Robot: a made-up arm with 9 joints.
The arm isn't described. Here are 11 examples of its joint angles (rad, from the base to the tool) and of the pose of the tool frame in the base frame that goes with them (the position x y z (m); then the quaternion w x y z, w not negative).
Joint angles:
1: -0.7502 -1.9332 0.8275 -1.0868 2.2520 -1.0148 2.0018 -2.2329 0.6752
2: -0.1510 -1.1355 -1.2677 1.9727 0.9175 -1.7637 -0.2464 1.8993 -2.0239
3: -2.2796 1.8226 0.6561 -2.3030 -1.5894 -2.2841 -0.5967 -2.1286 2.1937
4: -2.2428 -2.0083 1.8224 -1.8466 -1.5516 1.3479 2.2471 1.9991 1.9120
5: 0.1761 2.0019 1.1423 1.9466 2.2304 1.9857 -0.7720 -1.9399 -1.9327
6: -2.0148 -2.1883 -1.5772 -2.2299 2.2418 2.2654 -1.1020 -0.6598 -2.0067
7: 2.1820 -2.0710 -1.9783 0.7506 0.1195 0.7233 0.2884 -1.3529 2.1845
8: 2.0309 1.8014 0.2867 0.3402 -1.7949 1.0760 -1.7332 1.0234 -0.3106
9: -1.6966 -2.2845 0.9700 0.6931 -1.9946 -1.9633 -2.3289 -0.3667 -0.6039
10: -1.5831 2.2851 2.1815 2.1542 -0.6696 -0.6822 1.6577 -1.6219 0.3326
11: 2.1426 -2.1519 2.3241 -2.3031 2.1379 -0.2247 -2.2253 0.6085 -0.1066
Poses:
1: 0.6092 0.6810 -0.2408 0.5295 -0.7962 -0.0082 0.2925
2: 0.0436 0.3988 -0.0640 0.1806 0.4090 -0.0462 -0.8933
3: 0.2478 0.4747 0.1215 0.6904 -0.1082 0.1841 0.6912
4: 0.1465 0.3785 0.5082 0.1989 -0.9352 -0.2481 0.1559
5: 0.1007 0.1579 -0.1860 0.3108 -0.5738 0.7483 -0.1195
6: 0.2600 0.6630 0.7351 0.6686 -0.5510 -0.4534 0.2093
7: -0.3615 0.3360 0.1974 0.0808 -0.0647 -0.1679 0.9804
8: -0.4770 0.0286 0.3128 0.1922 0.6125 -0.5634 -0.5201
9: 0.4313 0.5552 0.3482 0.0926 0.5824 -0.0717 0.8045
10: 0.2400 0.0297 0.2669 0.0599 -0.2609 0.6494 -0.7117
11: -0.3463 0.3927 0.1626 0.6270 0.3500 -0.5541 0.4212
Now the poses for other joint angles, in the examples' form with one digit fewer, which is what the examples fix.
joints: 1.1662 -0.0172 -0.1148 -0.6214 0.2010 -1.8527 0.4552 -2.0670 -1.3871
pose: -0.440 -0.117 0.167 0.032 -0.458 0.625 -0.632
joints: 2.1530 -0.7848 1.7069 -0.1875 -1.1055 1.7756 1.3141 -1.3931 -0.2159
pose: -0.394 0.018 -0.216 0.874 0.273 0.348 -0.203
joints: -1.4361 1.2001 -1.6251 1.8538 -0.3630 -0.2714 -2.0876 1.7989 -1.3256
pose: 0.110 0.207 0.045 0.072 0.651 0.701 -0.281
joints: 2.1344 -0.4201 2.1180 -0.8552 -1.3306 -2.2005 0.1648 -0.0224 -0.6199
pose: -0.299 -0.104 0.275 0.344 0.570 -0.455 0.591
